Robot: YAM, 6 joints.
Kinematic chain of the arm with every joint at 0, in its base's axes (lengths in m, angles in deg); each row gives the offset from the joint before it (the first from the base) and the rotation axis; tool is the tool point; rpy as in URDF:
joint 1: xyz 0 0 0.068 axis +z
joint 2: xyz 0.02 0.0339 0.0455 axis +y
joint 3: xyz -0.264 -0.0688 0 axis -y
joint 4: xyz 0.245 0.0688 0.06 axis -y
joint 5: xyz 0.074 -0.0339 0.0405 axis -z
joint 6: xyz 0.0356 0 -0.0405 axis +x
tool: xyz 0 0 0 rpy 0 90 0
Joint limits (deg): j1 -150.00..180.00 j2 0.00..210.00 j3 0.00..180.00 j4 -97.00..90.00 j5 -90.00..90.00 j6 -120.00..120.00
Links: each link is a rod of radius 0.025 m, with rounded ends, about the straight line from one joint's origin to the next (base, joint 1, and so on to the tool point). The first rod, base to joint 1, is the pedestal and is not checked.
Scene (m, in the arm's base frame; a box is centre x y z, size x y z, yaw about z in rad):
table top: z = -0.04
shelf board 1: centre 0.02 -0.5 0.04 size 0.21 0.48 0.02 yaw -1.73
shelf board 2: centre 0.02 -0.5 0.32 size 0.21 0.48 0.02 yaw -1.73
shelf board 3: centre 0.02 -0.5 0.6 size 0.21 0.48 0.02 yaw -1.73
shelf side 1: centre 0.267 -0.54 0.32 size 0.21 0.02 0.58 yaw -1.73
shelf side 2: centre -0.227 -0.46 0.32 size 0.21 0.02 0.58 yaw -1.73
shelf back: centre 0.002 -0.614 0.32 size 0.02 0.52 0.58 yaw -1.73
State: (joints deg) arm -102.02 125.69 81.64 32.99 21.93 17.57
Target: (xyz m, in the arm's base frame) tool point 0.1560 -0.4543 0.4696
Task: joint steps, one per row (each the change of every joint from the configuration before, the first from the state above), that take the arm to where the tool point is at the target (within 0.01 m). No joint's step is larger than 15 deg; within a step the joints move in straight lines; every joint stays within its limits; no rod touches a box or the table.
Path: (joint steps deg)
1: 14.05 -3.53 -2.40 -3.20 -2.88 -6.09
2: 14.05 -3.54 -2.41 -3.21 -2.89 -6.09
3: 14.05 -3.53 -2.40 -3.20 -2.88 -6.09
4: 14.05 -3.53 -2.40 -3.20 -2.89 -6.10
5: 14.05 -3.53 -2.40 -3.21 -2.88 -6.09
6: 14.05 -3.54 -2.41 -3.20 -2.89 -6.09
7: -13.43 -5.37 5.70 5.91 4.62 12.18
8: -13.44 -5.37 5.70 5.92 4.61 12.19
9: -13.43 -5.38 5.69 5.91 4.62 12.18
10: -3.94 10.22 11.72 1.30 -0.65 0.00
11: -3.94 10.21 11.72 1.29 -0.64 0.00
12: -3.94 10.22 11.72 1.29 -0.65 0.00

